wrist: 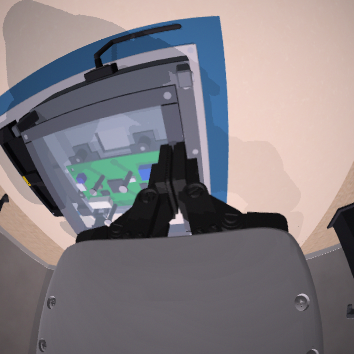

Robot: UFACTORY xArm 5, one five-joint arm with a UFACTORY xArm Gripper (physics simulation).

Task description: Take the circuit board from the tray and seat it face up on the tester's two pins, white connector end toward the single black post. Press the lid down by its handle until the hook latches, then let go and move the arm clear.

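Places are measured from the arm's base along level axes (x ahead, y left, z up), in metres.
Where they show: gripper, between the fingertips: (175, 159).
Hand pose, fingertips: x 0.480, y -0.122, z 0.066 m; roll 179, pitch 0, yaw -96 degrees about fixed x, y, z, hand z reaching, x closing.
Each offset is from my fingertips to the top centre of the thing. "spot": to the spot under its first point. Level surfaces: height alone.
The tester's grey-framed clear lid (100, 111) lies over the green circuit board (107, 162), which shows through the window with its parts upward. The board's white connector @[0.054 m back, 0.112 m left, 0.022 m down] (100, 202) is at its lower edge in the view. Whether the board is on both pins cannot be told. A thin black bar @[spot: 0.094 m ahead, 0.006 m left, 0.104 m down] (145, 33) rises from a black block @[spot: 0.073 m ahead, 0.054 m left, 0.072 m down] (101, 71) at the far edge. My gripper (175, 159) is shut and empty, in front of the lid's right side, and hides part of the board and the lid's near edge. The hook's latching and the single black post cannot be made out.
The tester stands on a blue base (216, 100) with a pale plate on it. A black tray (37, 175) with a yellow mark is at its left. A dark object (345, 225) stands at the right edge of the view. The pale table @[0.112 m down] (280, 75) surrounds the base.
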